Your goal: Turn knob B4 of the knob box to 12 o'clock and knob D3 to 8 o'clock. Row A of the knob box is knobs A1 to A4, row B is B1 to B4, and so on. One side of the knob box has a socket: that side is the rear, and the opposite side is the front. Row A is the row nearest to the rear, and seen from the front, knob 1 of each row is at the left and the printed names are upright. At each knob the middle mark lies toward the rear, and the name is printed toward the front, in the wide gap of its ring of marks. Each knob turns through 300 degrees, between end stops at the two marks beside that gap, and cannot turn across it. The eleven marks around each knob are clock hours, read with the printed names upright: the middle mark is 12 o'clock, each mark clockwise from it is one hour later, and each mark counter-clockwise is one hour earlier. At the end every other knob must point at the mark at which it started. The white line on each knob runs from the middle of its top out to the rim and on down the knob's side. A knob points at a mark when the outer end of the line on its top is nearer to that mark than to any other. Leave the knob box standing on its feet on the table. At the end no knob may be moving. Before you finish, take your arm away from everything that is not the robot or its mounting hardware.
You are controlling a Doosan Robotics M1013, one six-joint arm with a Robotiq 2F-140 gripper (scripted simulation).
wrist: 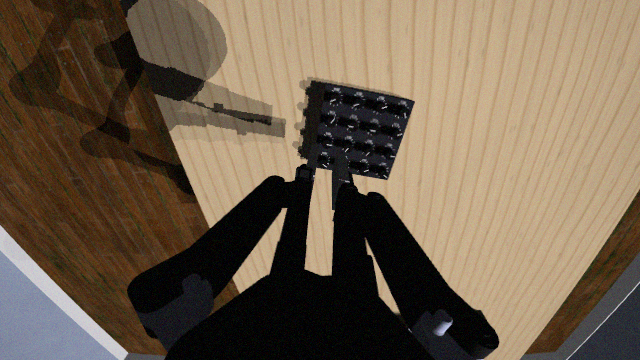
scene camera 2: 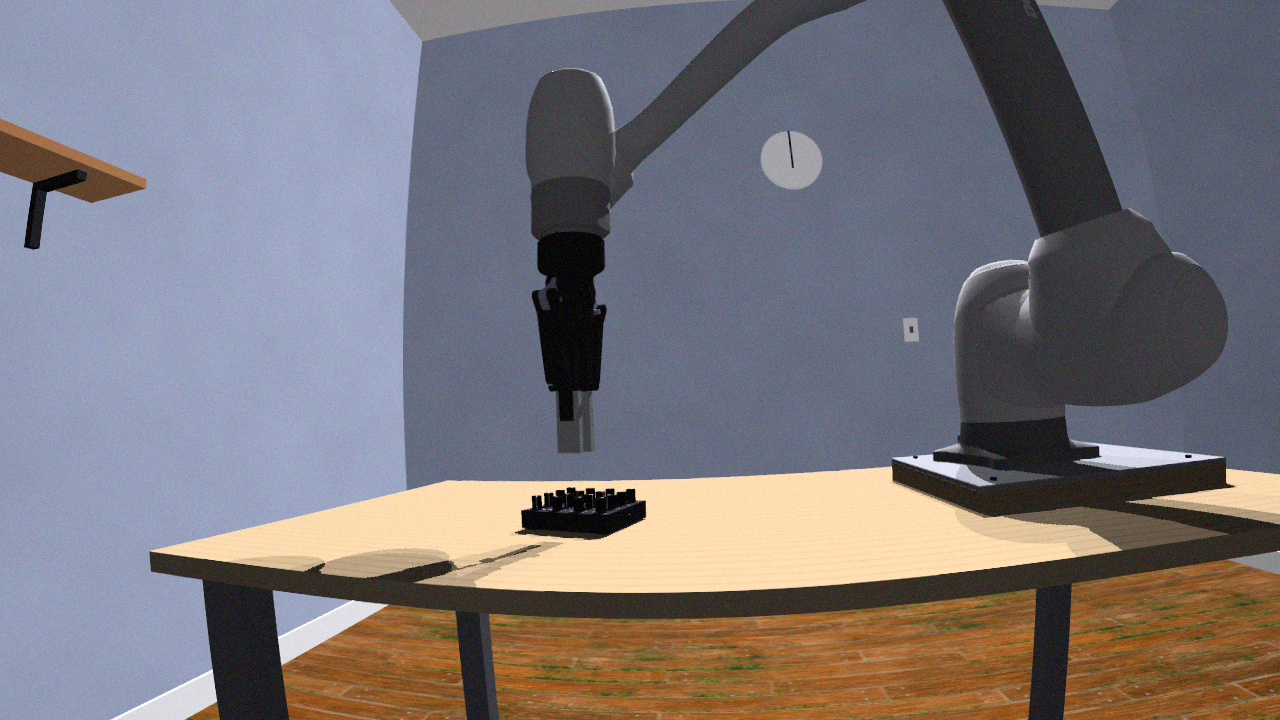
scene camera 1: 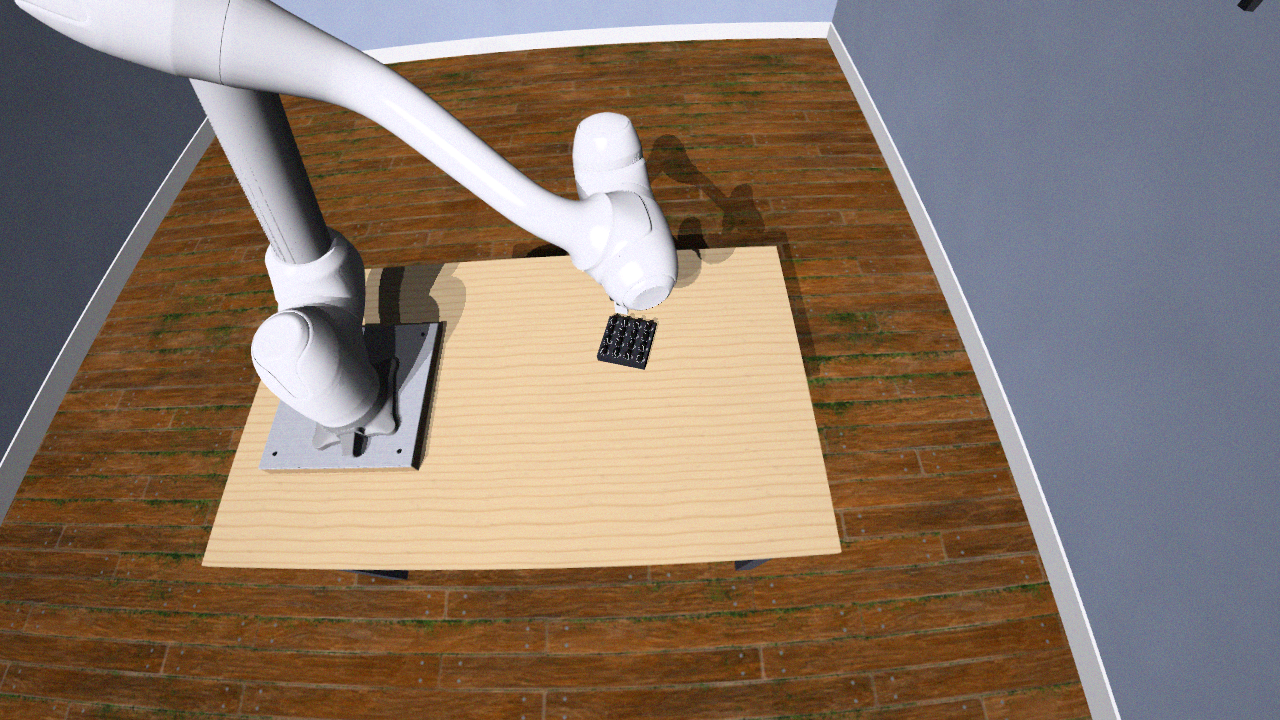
Path:
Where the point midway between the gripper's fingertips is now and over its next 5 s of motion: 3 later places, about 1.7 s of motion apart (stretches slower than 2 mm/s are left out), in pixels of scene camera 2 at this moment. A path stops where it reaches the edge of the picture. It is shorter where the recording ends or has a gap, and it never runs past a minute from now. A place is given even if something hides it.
My gripper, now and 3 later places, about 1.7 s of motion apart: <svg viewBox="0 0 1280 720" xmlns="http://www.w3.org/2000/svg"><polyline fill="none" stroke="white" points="576,452 577,488 578,502 571,467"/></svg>

